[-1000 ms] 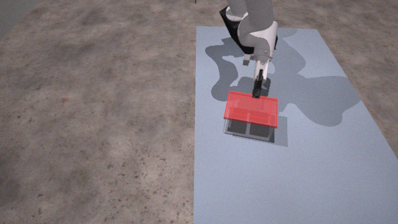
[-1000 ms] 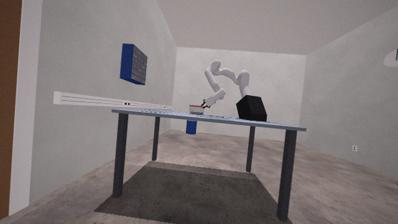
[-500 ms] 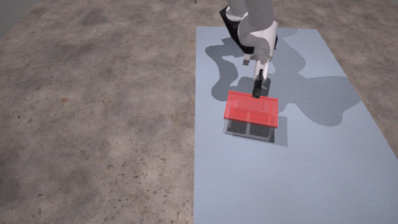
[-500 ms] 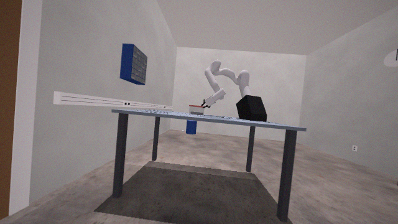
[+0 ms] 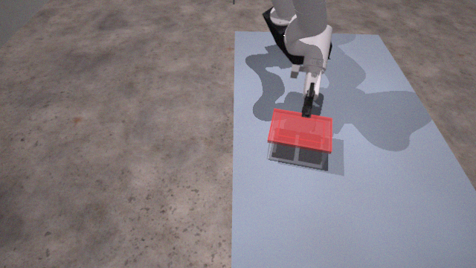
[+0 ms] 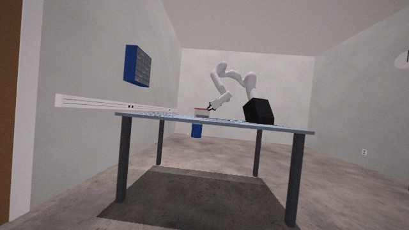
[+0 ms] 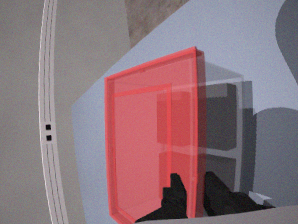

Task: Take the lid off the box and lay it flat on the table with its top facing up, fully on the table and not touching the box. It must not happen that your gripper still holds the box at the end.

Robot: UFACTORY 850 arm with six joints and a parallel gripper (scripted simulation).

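My gripper is now 70 mm short of the red translucent lid, 40 mm to the left of it and 10 mm above it. From my hand the other things lie so: grey box: 70 mm ahead, 60 mm below, 40 mm to the right.
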